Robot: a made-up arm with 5 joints.
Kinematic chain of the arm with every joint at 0, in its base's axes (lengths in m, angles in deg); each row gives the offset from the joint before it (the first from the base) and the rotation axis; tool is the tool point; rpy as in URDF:
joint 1: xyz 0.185 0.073 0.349 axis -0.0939 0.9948 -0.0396
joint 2: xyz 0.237 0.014 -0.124 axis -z
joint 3: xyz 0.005 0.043 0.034 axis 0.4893 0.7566 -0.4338
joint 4: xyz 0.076 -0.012 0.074 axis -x
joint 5: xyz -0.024 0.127 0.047 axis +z
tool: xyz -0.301 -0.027 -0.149 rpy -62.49 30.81 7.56
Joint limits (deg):
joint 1: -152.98..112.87
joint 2: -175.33..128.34
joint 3: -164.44..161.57
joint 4: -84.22..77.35
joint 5: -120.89..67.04
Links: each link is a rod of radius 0.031 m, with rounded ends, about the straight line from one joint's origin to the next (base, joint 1, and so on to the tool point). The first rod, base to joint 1, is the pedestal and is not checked.
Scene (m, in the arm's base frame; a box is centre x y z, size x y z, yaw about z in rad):
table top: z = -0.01
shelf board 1: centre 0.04 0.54 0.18 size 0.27 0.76 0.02 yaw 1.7
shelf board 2: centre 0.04 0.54 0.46 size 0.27 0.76 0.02 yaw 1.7
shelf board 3: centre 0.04 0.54 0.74 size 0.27 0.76 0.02 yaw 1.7
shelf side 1: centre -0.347 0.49 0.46 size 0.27 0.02 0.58 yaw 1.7
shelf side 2: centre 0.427 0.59 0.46 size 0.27 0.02 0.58 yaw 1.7
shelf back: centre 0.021 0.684 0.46 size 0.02 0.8 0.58 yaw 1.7
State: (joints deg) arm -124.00 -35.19 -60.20 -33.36 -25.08
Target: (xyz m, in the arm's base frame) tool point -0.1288 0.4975 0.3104
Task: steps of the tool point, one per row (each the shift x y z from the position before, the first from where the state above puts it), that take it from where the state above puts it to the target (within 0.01 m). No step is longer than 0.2 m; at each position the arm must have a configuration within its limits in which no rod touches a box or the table.
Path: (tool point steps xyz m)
1: -0.0287 0.1173 -0.0635
2: -0.0776 0.1298 -0.0395
3: -0.1288 0.1108 -0.0196
4: -0.1690 0.0627 -0.0113
5: -0.1847 -0.0056 -0.0163

